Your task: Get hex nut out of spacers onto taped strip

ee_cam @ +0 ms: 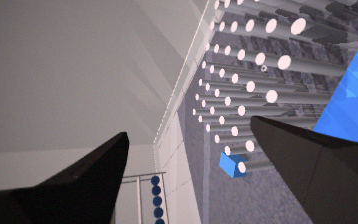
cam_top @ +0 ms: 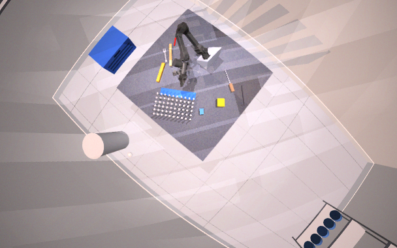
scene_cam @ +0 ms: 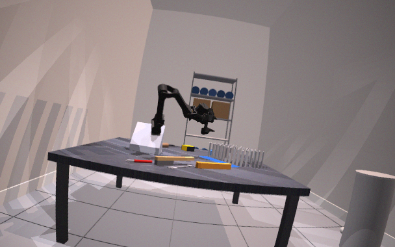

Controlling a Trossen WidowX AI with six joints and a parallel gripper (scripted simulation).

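My gripper tip is 41 cm past the hook tool, 29 cm to the right of it and 23 cm above it. Also, from my gripper tip: orange bar (35 cm to the right, 23 cm below, 4 cm behind); blue block (27 cm to the left, 23 cm below, 5 cm ahead); blue taped strip (25 cm below, 6 cm to the right, 4 cm ahead).
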